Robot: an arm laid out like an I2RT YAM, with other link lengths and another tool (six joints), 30 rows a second.
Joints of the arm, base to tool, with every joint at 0 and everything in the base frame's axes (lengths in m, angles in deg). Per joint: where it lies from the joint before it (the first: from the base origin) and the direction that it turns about. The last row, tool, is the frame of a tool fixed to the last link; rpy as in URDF.
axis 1: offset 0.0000 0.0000 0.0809 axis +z
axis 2: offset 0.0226 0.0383 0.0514 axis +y
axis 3: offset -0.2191 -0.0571 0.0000 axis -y
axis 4: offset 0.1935 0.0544 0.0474 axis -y
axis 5: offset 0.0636 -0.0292 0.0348 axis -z
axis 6: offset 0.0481 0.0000 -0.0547 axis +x
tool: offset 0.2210 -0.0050 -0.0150 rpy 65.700 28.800 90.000
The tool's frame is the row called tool.
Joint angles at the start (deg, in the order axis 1, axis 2, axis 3, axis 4, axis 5, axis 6):
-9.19 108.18 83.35 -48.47 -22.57 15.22
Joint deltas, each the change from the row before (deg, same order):
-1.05 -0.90 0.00 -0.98 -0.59 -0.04
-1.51 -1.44 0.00 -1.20 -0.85 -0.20
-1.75 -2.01 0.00 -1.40 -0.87 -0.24
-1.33 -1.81 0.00 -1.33 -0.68 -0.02
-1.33 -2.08 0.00 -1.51 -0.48 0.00
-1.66 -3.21 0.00 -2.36 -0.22 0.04
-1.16 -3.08 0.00 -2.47 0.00 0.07
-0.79 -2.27 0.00 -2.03 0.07 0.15
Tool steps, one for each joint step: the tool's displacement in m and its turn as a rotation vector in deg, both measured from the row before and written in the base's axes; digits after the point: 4 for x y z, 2 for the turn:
-0.0020 -0.0034 0.0051 0.56 -0.03 -0.85
-0.0016 -0.0050 0.0082 0.69 -0.46 -1.09
-0.0016 -0.0063 0.0111 0.59 -0.86 -1.28
-0.0023 -0.0043 0.0096 0.50 -0.63 -1.11
-0.0032 -0.0048 0.0103 0.29 -0.67 -1.18
-0.0063 -0.0068 0.0143 -0.03 -0.86 -1.62
-0.0080 -0.0039 0.0125 -0.16 -0.56 -1.22
-0.0074 -0.0021 0.0084 -0.08 -0.16 -0.94

